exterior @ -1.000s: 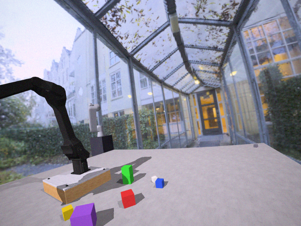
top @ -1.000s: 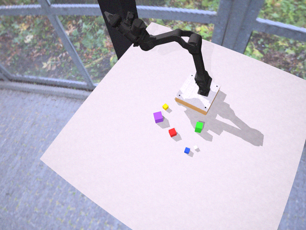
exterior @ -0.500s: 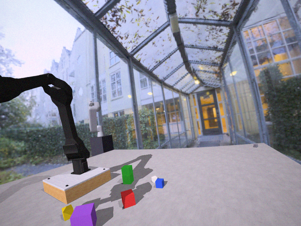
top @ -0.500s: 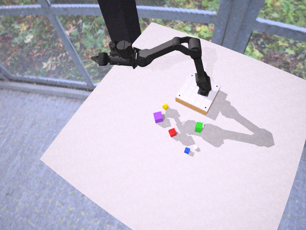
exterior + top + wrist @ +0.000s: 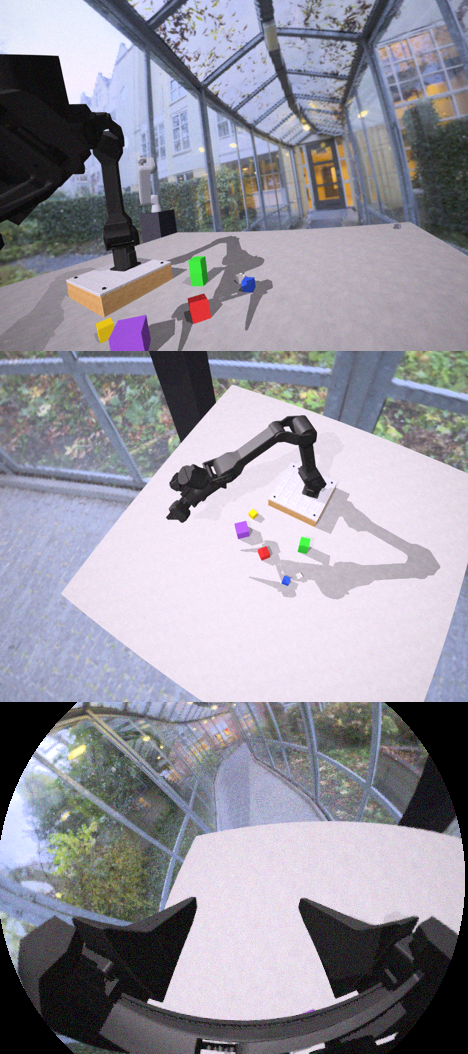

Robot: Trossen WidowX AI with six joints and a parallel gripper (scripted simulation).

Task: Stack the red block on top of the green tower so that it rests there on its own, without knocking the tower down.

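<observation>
Right now my gripper tip is 30 mm past the red block, 310 mm to the right of it and 180 mm above it. The rest, counted from my gripper tip: blue block (40 mm ahead, 420 mm to the left, 180 mm below); then small yellow block (170 mm behind, 220 mm to the left, 180 mm below); then purple block (90 mm behind, 200 mm to the left, 170 mm below).
</observation>
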